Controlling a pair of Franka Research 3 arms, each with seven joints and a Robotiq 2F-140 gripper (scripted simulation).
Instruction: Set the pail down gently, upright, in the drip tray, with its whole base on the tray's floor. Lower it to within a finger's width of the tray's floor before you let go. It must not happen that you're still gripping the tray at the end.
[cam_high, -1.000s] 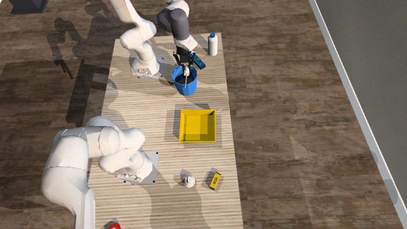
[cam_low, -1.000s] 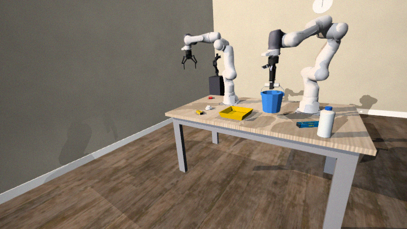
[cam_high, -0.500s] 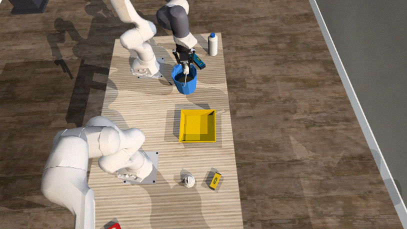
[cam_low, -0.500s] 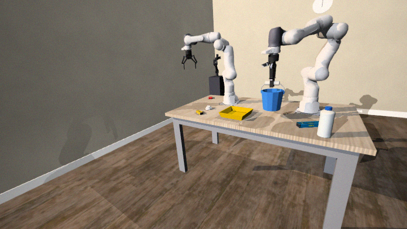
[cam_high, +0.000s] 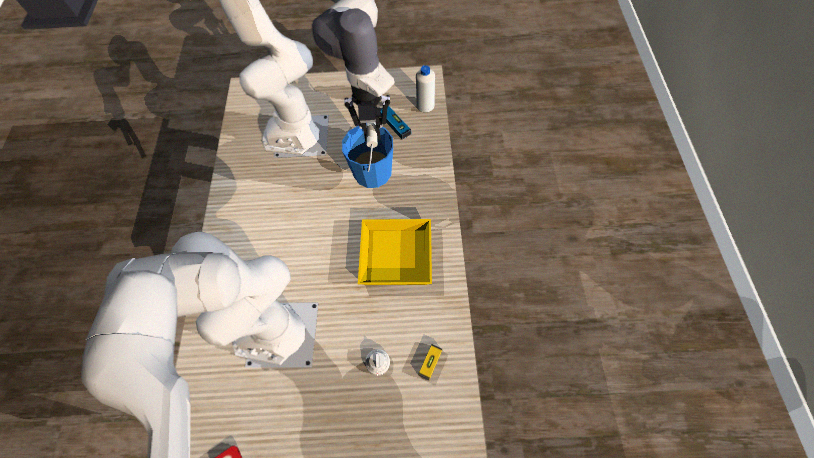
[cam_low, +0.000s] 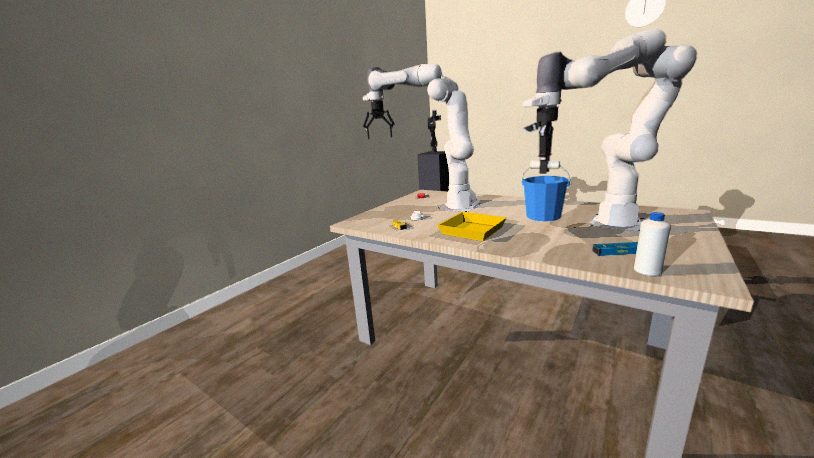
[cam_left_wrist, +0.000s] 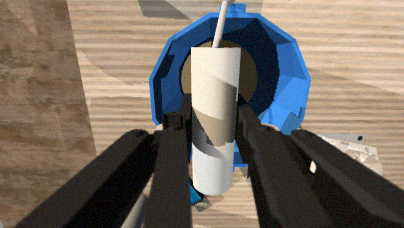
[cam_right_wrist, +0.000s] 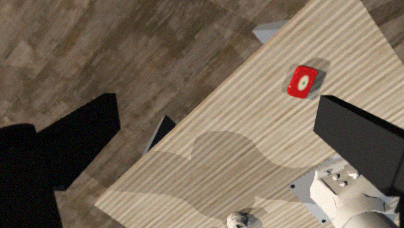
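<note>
My left gripper is now 3 cm above the white handle grip and 1 cm past it. Round my left hand: blue pail (9 cm below, 1 cm behind); white bottle (38 cm to the left, 21 cm below, 19 cm ahead); yellow drip tray (29 cm to the right, 29 cm below, 5 cm ahead).
</note>
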